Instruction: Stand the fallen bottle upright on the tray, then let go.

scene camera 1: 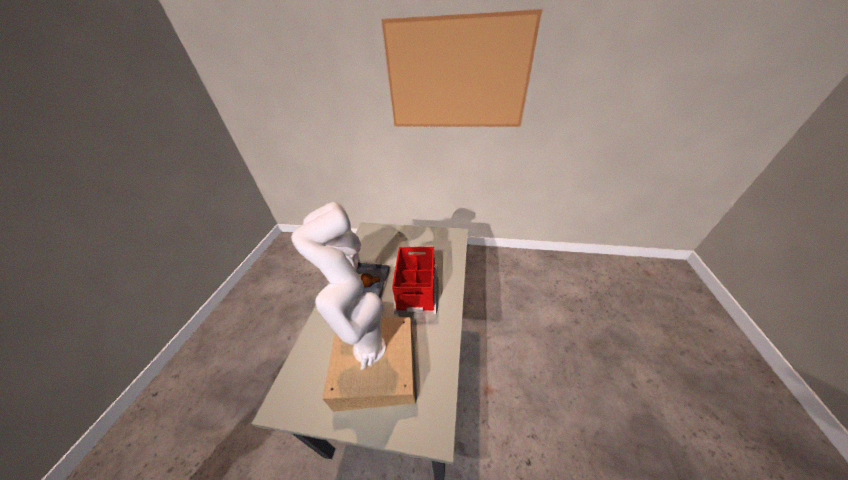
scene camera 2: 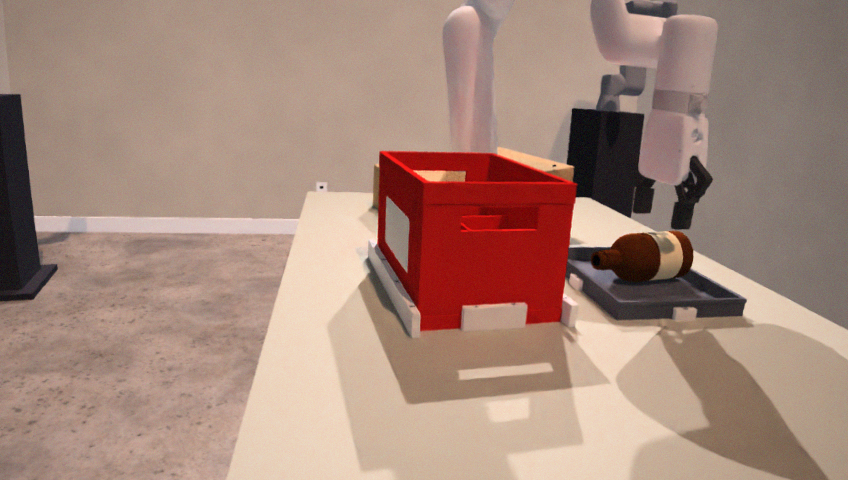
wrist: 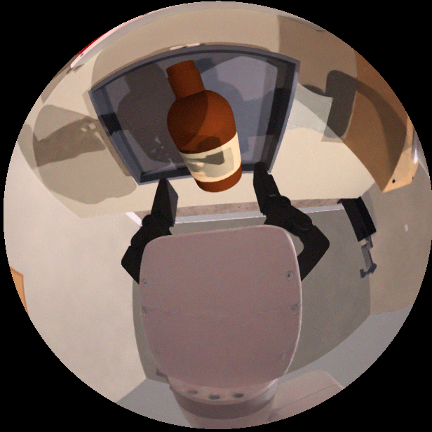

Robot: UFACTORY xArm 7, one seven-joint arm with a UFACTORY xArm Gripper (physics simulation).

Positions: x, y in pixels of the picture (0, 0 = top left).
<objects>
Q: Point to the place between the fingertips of the gripper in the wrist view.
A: At 211, 178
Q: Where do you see a brown bottle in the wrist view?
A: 201, 123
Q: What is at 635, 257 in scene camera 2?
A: A brown bottle.
</objects>
